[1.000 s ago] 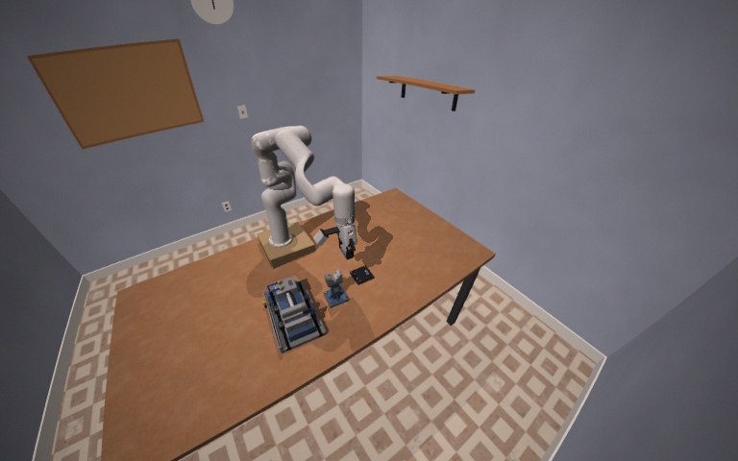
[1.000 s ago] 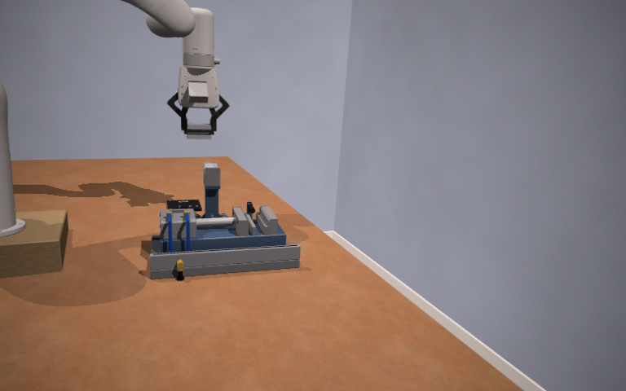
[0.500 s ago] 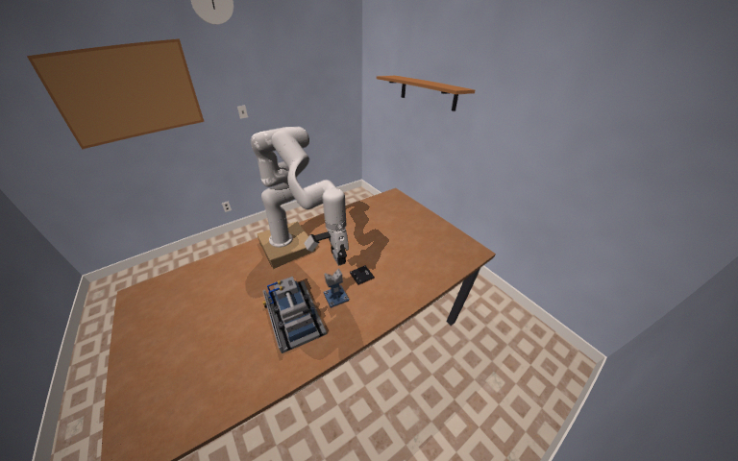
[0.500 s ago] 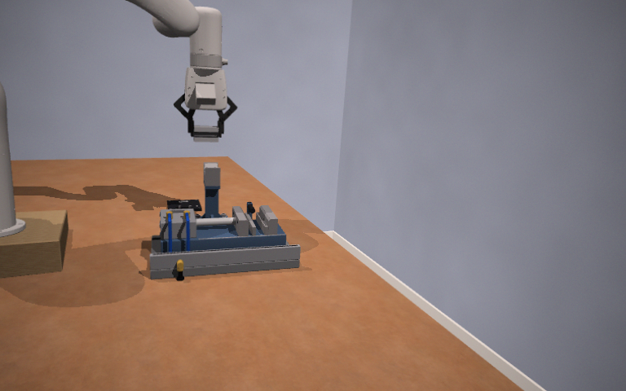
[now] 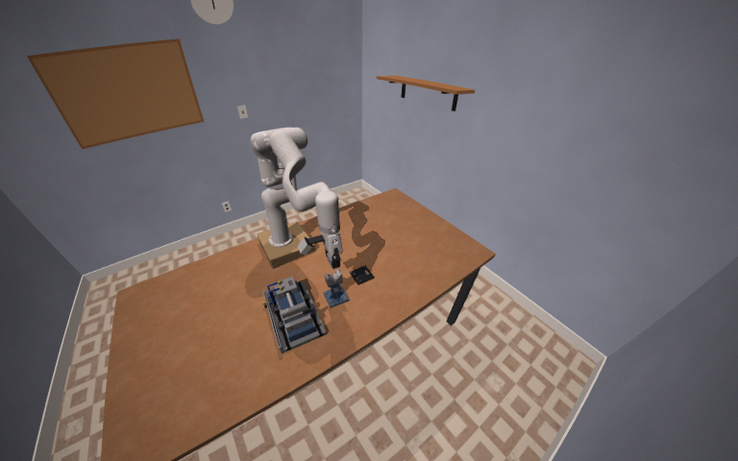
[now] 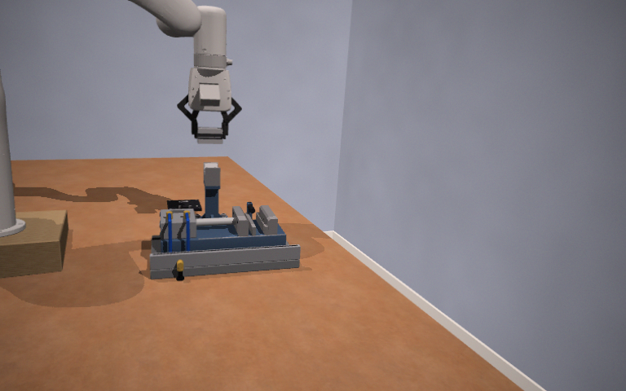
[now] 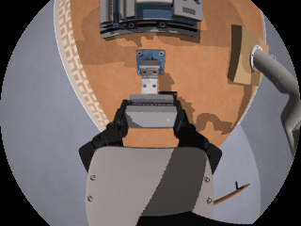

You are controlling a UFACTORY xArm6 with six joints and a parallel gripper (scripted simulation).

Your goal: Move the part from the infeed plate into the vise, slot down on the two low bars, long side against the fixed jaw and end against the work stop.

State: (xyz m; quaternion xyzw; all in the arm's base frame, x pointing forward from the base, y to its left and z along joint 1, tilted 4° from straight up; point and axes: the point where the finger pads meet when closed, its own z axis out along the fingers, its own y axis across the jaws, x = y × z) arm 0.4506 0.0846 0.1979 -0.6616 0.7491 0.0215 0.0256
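Now: hand 10 mm to the left of the post and 190 mm above it. Round my hand: part 10 mm below; white cylinder rod 30 mm behind, 200 mm to the right, 170 mm below; black work stop 60 mm ahead, 160 mm to the right, 160 mm below.
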